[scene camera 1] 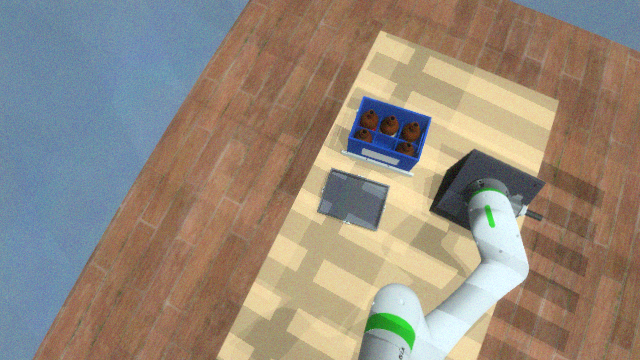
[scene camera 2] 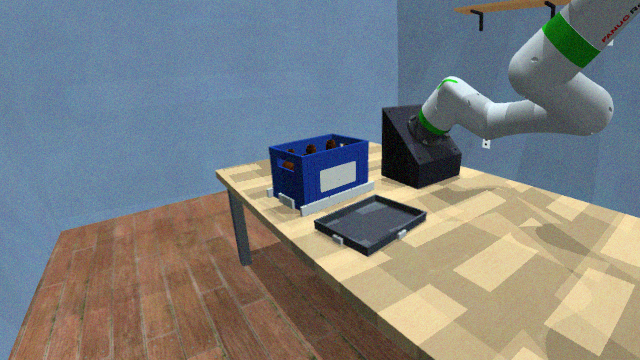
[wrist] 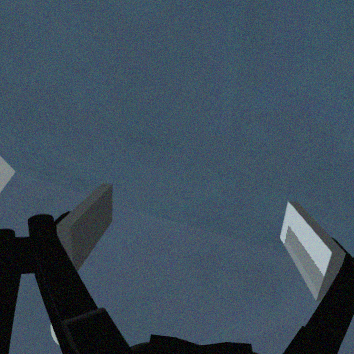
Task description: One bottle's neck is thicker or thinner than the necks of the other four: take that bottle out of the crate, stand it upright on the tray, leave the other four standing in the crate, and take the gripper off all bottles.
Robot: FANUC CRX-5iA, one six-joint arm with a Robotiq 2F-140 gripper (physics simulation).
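Pixels of known places: gripper, fingertip midpoint: (wrist: 197,211); arm's base, origin of the base link: (scene camera 1: 485,196) (scene camera 2: 423,131).
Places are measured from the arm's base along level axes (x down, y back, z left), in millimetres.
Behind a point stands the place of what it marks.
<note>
The blue crate (scene camera 1: 410,163) @[y -285, x 51, z -22 mm] (scene camera 2: 312,182) @[y -505, x 85, z -5 mm] stands upright on the table. In scene camera 1 it holds five brown bottles: three in the back row, a left one (scene camera 1: 369,121) @[y -494, x 51, z -119 mm], a middle one (scene camera 1: 389,126) @[y -414, x 50, z -131 mm] and a right one (scene camera 1: 411,132) @[y -326, x 50, z -143 mm], and two in the front row, a left one (scene camera 1: 363,135) @[y -491, x 16, z -40 mm] and a right one (scene camera 1: 406,149) @[y -321, x 24, z -57 mm]. The front middle compartment is empty. I cannot tell which neck differs. The dark tray (scene camera 1: 350,200) @[y -439, x 171, z 181 mm] (scene camera 2: 370,222) @[y -432, x 171, z 167 mm] lies in front of the crate, with no bottle on it. My gripper (wrist: 197,211) @[y -69, x -541, z 1109 mm] is open and empty, with blue wall behind its fingers; neither scene view shows it.
Light rails (scene camera 1: 377,163) @[y -399, x 147, z -4 mm] (scene camera 2: 337,197) @[y -419, x 155, z 0 mm] run along the crate's foot. The black slanted pedestal (scene camera 1: 510,172) @[y 24, x -78, z -83 mm] (scene camera 2: 400,150) @[y -126, x 54, z -5 mm] that bears my arm (scene camera 1: 500,270) @[y 64, x -126, z 248 mm] (scene camera 2: 515,117) @[y -36, x -106, z 365 mm] stands on the table (scene camera 1: 305,280) @[y -472, x 176, z 544 mm] (scene camera 2: 450,310) @[y -546, x 176, z 509 mm], right of the crate. A wooden shelf (scene camera 2: 515,6) is on the wall.
</note>
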